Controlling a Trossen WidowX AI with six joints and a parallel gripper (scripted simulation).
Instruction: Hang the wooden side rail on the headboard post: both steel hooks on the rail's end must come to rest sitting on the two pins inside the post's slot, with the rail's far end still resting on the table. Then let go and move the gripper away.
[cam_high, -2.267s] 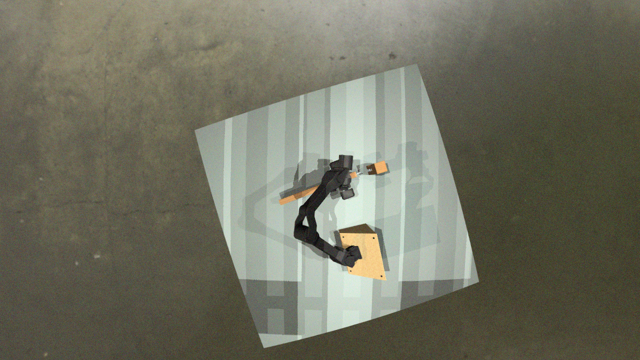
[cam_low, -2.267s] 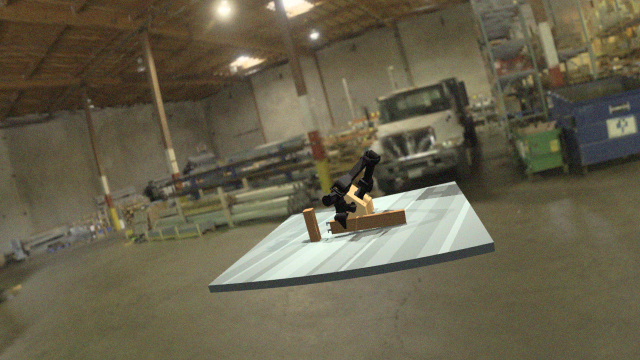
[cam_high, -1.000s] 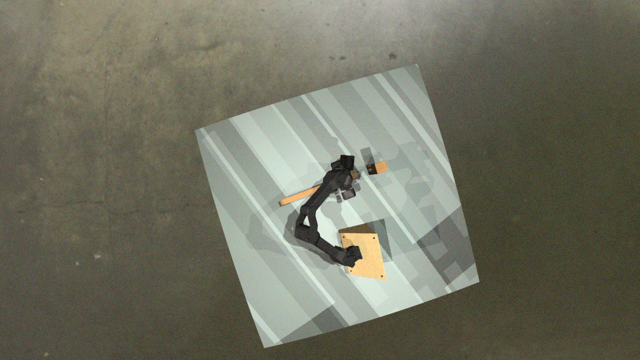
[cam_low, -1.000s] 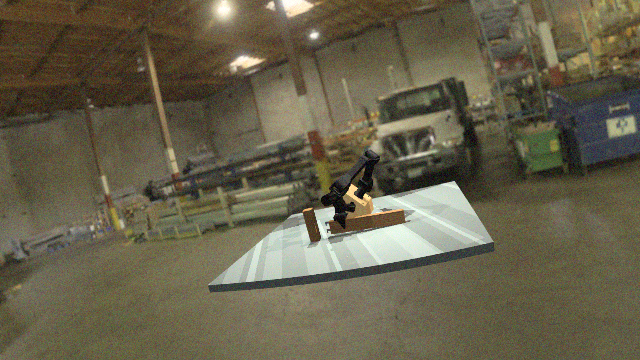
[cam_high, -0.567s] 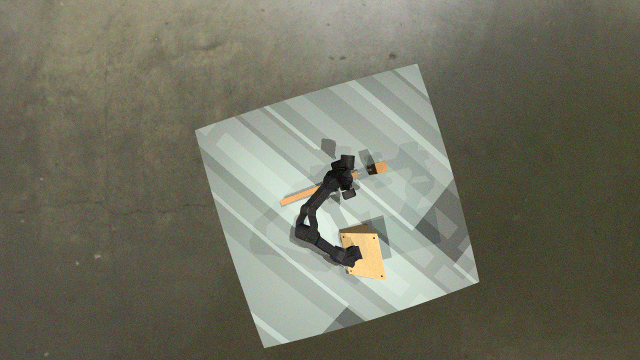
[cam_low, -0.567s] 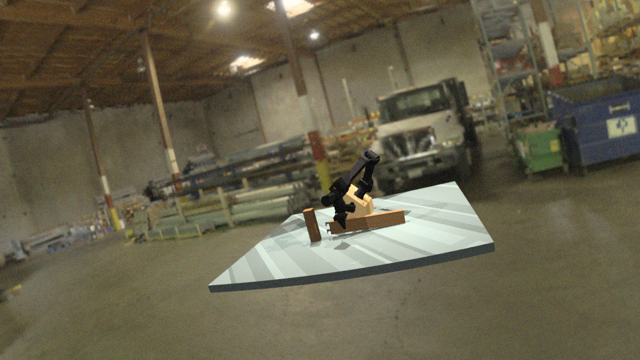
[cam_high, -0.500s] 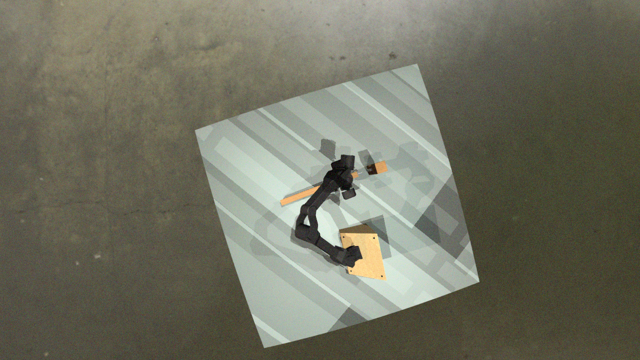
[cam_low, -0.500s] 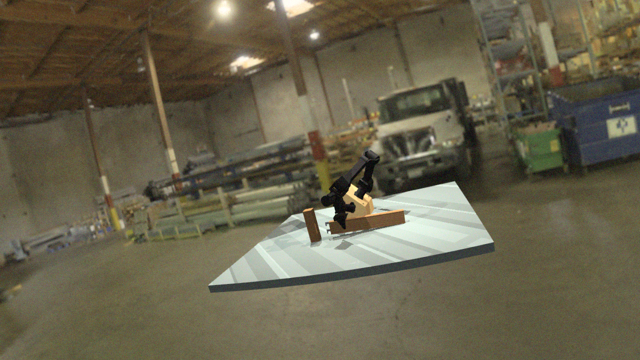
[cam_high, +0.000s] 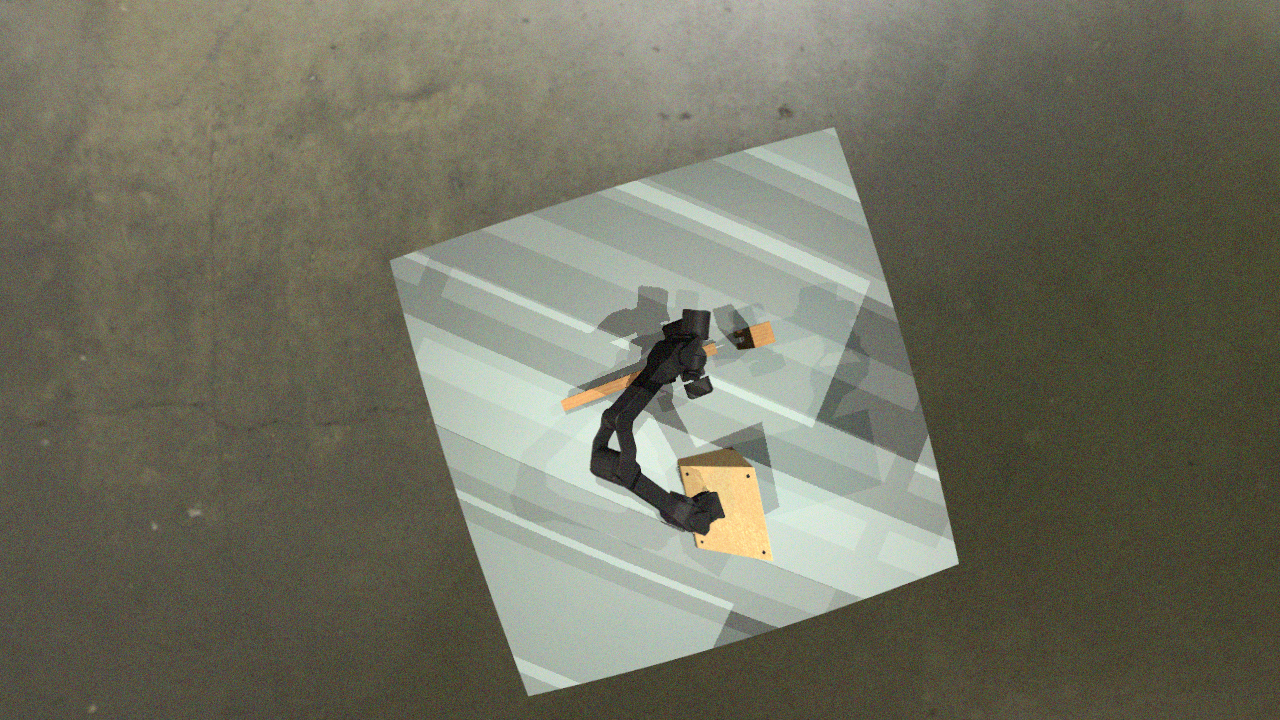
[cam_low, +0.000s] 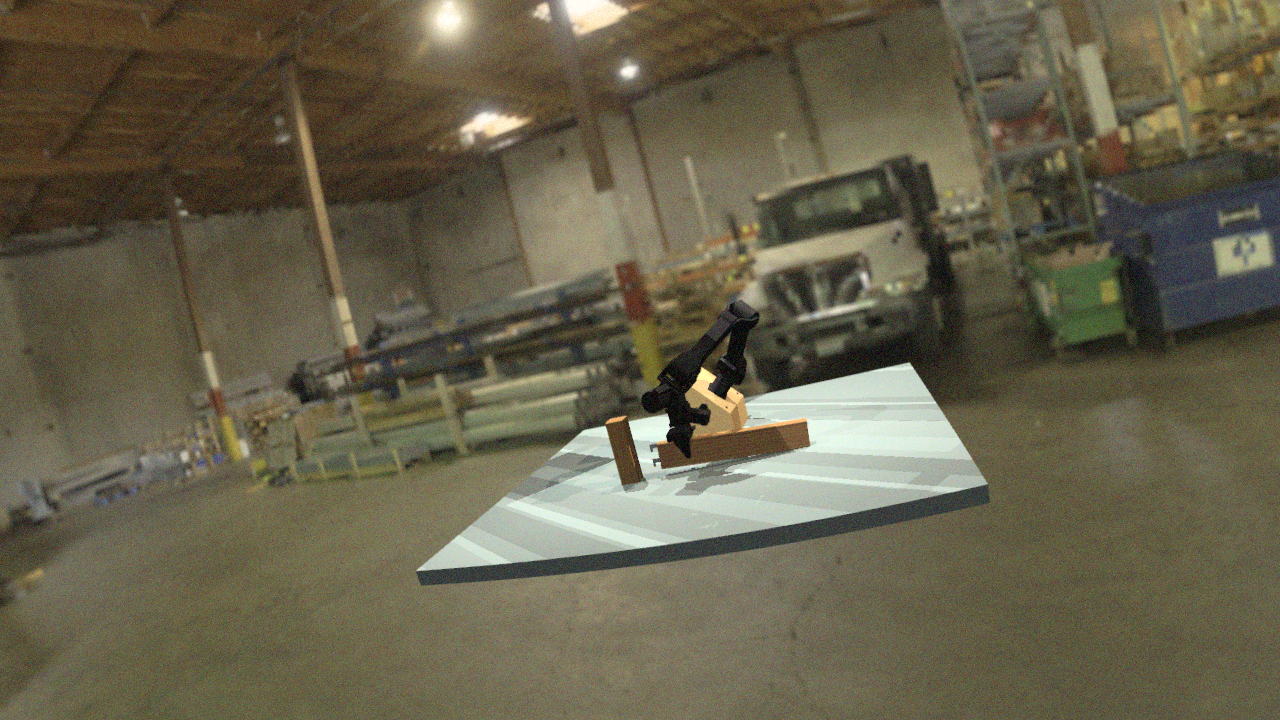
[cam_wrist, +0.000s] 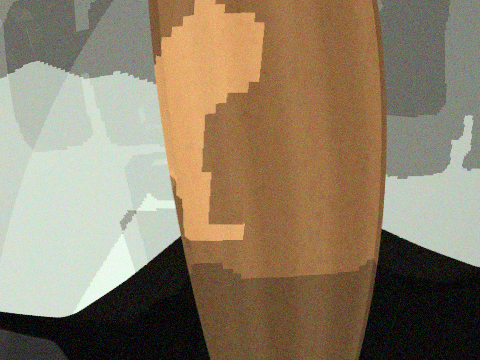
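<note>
The headboard post is 170 mm to the right of my gripper tip and 40 mm above it.
</note>
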